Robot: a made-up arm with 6 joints.
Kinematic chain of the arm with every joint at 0, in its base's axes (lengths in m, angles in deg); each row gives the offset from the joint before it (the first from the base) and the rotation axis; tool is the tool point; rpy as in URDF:
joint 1: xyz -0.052 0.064 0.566 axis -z
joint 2: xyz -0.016 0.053 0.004 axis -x
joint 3: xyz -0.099 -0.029 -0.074 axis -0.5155 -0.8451 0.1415
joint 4: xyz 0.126 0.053 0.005 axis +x
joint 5: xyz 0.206 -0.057 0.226 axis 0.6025 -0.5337 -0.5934
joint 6: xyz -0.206 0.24 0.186 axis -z
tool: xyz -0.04 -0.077 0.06 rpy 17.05 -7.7 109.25
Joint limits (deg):
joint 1: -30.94..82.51
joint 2: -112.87..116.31
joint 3: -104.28..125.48
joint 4: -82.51..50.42
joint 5: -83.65..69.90
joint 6: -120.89..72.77
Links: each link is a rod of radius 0.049 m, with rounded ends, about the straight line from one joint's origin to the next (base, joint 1, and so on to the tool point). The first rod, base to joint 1, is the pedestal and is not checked.
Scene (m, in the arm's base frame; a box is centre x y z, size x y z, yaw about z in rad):
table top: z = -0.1
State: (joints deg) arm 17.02 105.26 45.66 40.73 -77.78 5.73
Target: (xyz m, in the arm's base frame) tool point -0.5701 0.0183 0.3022
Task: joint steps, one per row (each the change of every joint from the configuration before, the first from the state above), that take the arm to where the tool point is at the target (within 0.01 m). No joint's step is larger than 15 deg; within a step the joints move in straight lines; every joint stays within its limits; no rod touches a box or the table.
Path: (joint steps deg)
1: -12.40 3.68 9.51 -4.76 0.47 -0.85
2: -12.41 3.69 9.52 -4.76 0.48 -0.86
3: -12.40 3.68 9.51 -4.76 0.47 -0.85

